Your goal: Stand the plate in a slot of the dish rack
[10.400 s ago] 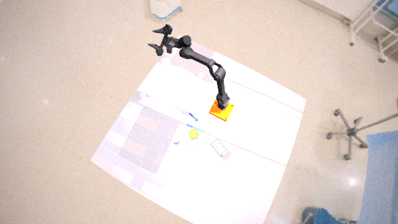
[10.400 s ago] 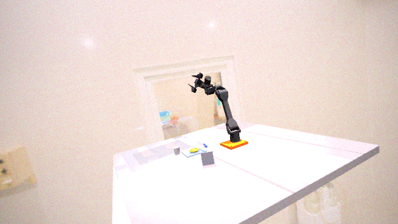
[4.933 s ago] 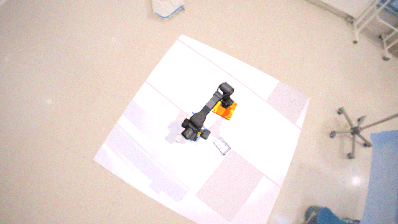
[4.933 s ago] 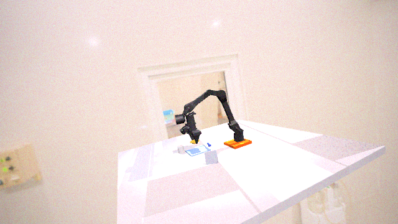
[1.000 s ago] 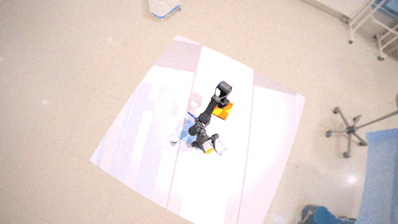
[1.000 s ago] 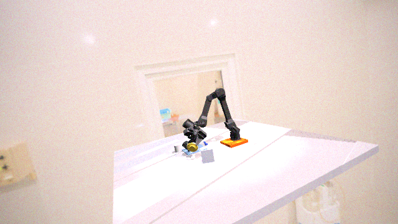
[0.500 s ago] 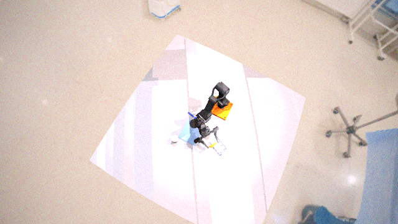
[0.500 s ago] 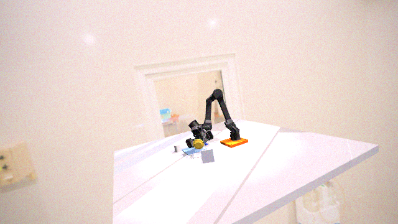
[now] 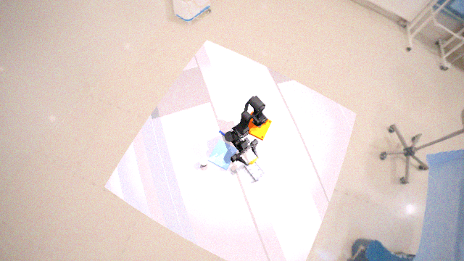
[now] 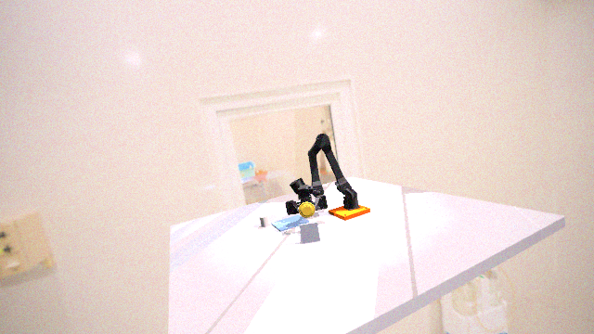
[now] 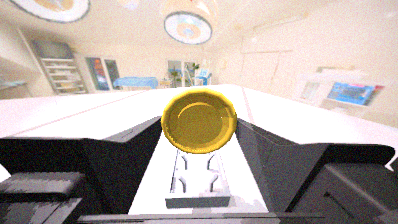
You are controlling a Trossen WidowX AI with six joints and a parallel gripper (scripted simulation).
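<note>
My gripper tip is now 10 mm short of the grey dish rack, 30 mm to the right of it and 80 mm above it. Also, from my gripper tip: blue spoon: 60 mm behind, 240 mm to the right, 100 mm below; then white cup: 160 mm ahead, 240 mm to the right, 80 mm below; then plate: 10 mm to the right.
</note>
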